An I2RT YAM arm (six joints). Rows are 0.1 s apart.
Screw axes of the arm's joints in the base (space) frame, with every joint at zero. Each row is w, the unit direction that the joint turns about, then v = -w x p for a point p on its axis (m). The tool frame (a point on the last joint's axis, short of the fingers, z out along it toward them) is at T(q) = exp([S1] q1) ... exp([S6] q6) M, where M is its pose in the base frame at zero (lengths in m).
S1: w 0 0 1 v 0 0 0
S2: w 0 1 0 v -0.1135 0 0.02
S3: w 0 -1 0 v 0.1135 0 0.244
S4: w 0 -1 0 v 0.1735 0 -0.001
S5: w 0 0 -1 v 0 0.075 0
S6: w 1 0 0 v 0 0.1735 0
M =
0 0 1 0.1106
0 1 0 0
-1 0 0 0.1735
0 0 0 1
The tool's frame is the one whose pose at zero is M.
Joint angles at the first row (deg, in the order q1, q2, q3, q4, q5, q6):
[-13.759 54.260 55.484 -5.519 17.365 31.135]
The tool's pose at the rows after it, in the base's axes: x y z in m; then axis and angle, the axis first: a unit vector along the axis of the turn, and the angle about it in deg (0 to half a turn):
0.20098, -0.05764, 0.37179, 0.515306, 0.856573, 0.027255, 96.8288
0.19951, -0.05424, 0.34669, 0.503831, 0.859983, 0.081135, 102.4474
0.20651, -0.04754, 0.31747, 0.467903, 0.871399, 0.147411, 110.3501
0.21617, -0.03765, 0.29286, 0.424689, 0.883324, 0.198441, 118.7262
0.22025, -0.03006, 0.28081, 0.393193, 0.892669, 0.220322, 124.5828
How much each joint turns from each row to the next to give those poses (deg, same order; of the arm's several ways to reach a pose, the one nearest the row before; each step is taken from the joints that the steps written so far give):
[0.416 -2.294 -2.666 -2.382 -1.551 3.585]
[0.021 -1.138 -3.956 -2.340 -4.787 3.781]
[0.984 1.246 -3.563 -1.595 -7.301 2.951]
[1.988 2.797 -1.969 -1.639 -6.623 1.398]
[1.487 1.815 -0.218 -2.622 -3.933 -0.196]

